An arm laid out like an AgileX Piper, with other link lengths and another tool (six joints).
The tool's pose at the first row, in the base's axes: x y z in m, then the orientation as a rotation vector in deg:
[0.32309 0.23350 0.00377 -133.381 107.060 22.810]
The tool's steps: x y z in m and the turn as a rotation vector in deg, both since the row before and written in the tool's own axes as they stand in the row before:
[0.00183 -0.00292 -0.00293 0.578 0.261 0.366]
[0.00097 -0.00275 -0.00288 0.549 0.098 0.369]
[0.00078 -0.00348 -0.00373 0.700 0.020 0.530]
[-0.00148 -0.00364 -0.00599 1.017 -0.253 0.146]
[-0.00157 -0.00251 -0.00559 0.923 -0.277 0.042]
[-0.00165 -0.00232 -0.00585 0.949 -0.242 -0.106]
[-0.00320 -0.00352 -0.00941 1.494 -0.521 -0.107]
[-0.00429 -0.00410 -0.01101 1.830 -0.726 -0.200]
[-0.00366 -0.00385 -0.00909 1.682 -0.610 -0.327]
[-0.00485 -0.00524 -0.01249 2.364 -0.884 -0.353]
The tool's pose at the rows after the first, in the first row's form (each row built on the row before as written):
[0.32665 0.23167 0.00587 -132.868 107.492 21.974]
[0.32984 0.23060 0.00821 -132.266 107.856 21.347]
[0.33377 0.22961 0.01141 -131.379 108.338 20.671]
[0.33762 0.23014 0.01743 -130.455 108.141 19.920]
[0.34022 0.23058 0.02318 -129.666 107.826 19.282]
[0.34256 0.23093 0.02924 -129.008 107.342 18.564]
[0.34587 0.23188 0.03921 -127.837 106.578 17.602]
[0.34936 0.23332 0.05113 -126.409 105.512 16.520]
[0.35240 0.23450 0.06114 -125.246 104.392 15.452]
[0.35618 0.23572 0.07497 -123.498 102.921 14.026]

